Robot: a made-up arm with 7 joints. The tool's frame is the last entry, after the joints.
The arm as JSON. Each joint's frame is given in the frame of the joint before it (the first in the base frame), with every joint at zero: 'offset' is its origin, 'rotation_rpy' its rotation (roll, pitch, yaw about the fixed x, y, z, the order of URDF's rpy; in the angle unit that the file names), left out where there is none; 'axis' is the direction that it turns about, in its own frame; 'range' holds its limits. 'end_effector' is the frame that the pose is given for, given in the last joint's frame.
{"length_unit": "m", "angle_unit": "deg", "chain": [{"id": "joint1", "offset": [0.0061, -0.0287, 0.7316], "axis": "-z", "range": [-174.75, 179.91]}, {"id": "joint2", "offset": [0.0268, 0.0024, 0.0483], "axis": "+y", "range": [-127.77, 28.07]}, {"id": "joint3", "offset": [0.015, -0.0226, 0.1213], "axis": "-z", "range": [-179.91, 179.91]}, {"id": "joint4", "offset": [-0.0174, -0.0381, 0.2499], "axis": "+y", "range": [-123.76, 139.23]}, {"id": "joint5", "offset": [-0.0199, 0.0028, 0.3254], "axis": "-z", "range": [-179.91, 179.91]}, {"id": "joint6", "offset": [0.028, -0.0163, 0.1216], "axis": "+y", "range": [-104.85, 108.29]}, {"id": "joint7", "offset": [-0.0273, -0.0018, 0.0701], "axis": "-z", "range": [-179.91, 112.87]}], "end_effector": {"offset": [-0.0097, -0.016, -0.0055], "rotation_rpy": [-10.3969, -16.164, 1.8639]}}
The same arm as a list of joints. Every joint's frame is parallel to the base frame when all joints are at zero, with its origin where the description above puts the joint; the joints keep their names.
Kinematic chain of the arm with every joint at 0, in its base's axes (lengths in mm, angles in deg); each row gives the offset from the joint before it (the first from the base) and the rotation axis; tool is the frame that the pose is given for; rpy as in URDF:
joint1: xyz 6.1 -28.7 731.6 axis -z
joint2: xyz 26.8 2.4 48.3 axis +y
joint3: xyz 15.0 -22.6 121.3 axis -z
joint4: xyz -17.4 -38.1 249.9 axis +y
joint5: xyz -19.9 2.8 325.4 axis -z
joint6: xyz 28.0 -16.3 121.6 axis +y
joint7: xyz -27.3 -1.8 70.1 axis -z
tool: xyz -9.7 -16.0 -5.5 rpy -10.40 -16.16 1.86
Joint limits (deg, base to tool): -174.75..179.91 -127.77..28.07 -179.91..179.91 -123.76..139.23 -179.91..179.91 -104.85..108.29 -179.91..112.87

